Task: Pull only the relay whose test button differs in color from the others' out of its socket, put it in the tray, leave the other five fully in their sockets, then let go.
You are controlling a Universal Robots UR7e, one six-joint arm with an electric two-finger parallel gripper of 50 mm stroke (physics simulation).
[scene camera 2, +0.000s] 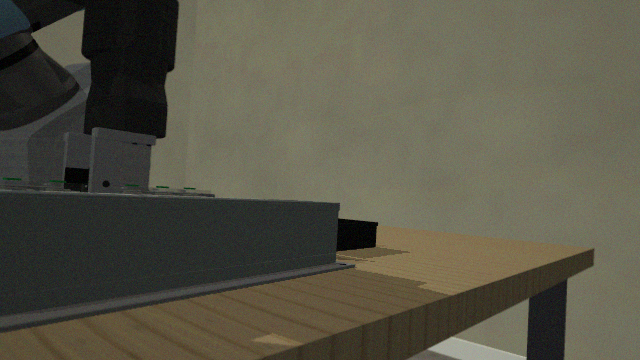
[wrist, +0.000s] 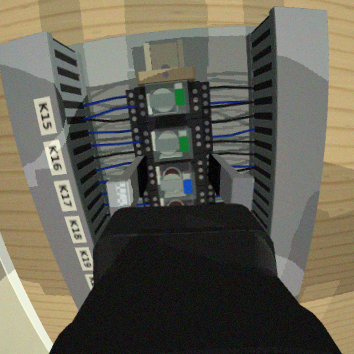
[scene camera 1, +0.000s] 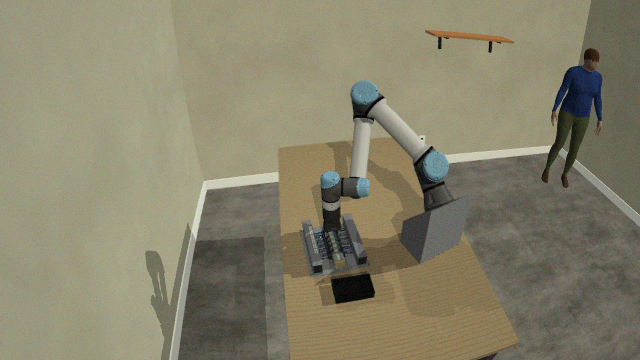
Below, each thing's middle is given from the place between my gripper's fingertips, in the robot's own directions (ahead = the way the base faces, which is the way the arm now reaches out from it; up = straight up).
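I can see how my hand sits relative to the grey panel (scene camera 1: 328, 267): it is 4 cm to the right of the panel, and it is also 4 cm above it.
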